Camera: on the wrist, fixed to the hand. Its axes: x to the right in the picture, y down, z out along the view.
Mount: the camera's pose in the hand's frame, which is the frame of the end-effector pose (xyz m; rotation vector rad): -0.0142 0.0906 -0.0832 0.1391 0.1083 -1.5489
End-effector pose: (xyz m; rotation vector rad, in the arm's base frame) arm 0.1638 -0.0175 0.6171 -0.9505 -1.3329 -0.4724
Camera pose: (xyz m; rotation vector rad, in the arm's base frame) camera 0.2803 -0.0363 0.5796 0.4193 -1.7711 -1.5130
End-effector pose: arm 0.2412 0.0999 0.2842 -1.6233 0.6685 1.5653
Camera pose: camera 0.2149 -0.0210 0.2788 -1.4144 -0.4426 0.2660
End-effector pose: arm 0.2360 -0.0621 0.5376 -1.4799 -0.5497 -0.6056
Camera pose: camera 0.2843 -0.1448 0.4591 -0.6286 -1.6021 -1.7476
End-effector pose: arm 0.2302 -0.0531 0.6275 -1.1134 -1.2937 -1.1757
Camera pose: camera 0.3290 -0.1272 0.6185 0.3060 -2.1298 -2.0735
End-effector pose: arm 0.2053 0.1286 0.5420 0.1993 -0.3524 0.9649
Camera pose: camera 0.1397 0.1948 0.4605 0.4429 0.0367 -0.5348
